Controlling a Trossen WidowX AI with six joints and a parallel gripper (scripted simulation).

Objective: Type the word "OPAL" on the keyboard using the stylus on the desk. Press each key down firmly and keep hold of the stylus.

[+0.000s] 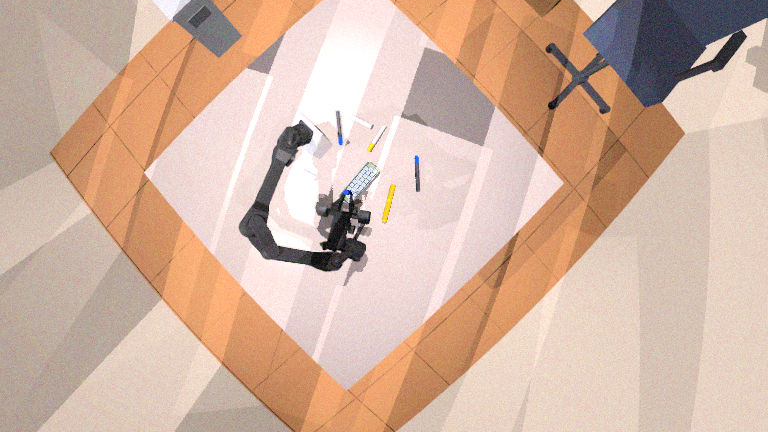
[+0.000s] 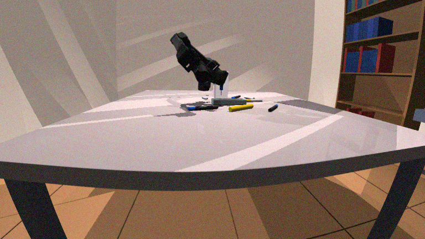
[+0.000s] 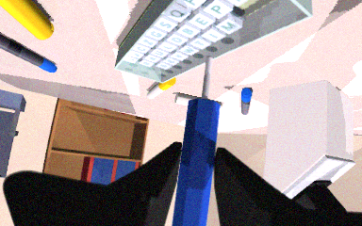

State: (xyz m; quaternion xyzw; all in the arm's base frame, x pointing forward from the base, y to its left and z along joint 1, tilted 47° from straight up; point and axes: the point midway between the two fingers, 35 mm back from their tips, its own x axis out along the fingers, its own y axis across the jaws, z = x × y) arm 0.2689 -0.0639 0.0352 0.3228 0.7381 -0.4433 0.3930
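My gripper tip is 8 cm past the yellow-tipped pen, 21 cm to the right of it and 10 cm above it. The rest, counted from my gripper tip: blue stylus 1 cm below; yellow marker 13 cm ahead, 7 cm to the left, 9 cm below.
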